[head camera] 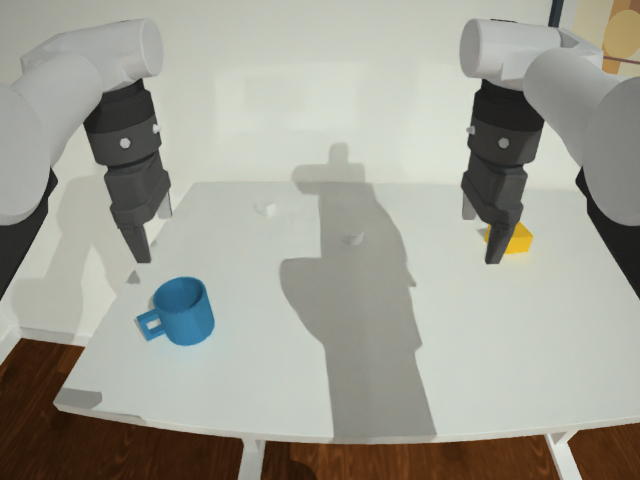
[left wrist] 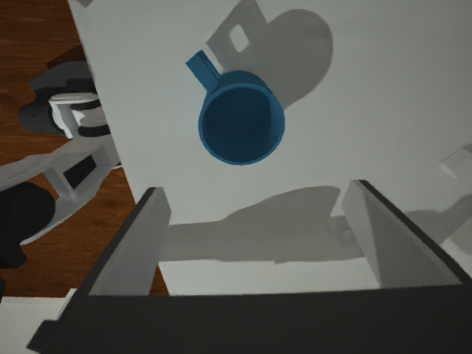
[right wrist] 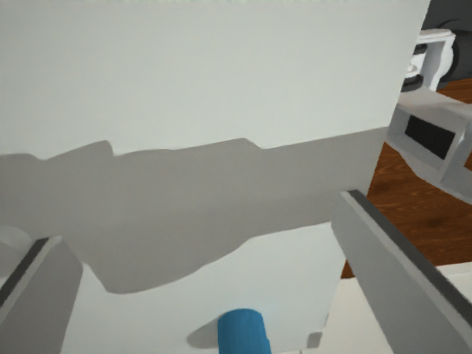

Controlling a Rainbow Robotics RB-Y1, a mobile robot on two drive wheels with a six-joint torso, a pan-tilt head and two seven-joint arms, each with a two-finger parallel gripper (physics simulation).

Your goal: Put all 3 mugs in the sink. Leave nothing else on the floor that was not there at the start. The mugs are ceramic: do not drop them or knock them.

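Frame: origin at the robot's base, x ahead, y left, z up, level; metres.
Where they show: left gripper, fingertip midpoint: point(head camera: 156, 238) point(left wrist: 255, 196); right gripper, fingertip midpoint: point(head camera: 479, 238) point(right wrist: 208, 229).
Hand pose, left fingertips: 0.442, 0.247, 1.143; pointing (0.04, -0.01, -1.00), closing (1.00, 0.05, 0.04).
Note:
After its pixels a point has its place, as x, y, z.
A blue mug point(head camera: 187, 322) {0.402, 0.218, 1.008} point(left wrist: 242, 125) {0.448, 0.214, 0.959} stands upright on the white table, near its left side in the head view. Its handle points left there. Part of a blue cylinder point(right wrist: 243, 332) {0.438, 0.194, 0.994}, matching this mug, shows at the bottom of the right wrist view. My left gripper point(head camera: 154, 238) {0.442, 0.247, 1.143} point(left wrist: 255, 196) {0.442, 0.247, 1.143} is open and empty, above the table and apart from the mug. My right gripper point(head camera: 480, 240) {0.440, -0.226, 1.137} point(right wrist: 208, 229) {0.440, -0.226, 1.137} is open and empty, above the table at the right. The sink and the other two mugs cannot be made out.
The white table point(head camera: 248, 382) {0.332, 0.118, 0.951} stands against a pale wall point(head camera: 248, 46) {1.058, 0.195, 1.340}. A yellow block point(head camera: 521, 241) {0.646, -0.449, 0.983} lies on it, partly behind a right finger. Two small pale objects, one farther back point(head camera: 267, 208) {0.811, 0.138, 0.975} and one nearer the middle point(head camera: 353, 237) {0.685, -0.065, 0.971}, are on the table. Brown wooden floor point(head camera: 31, 408) {0.696, 1.385, 0.001} shows beyond its edge.

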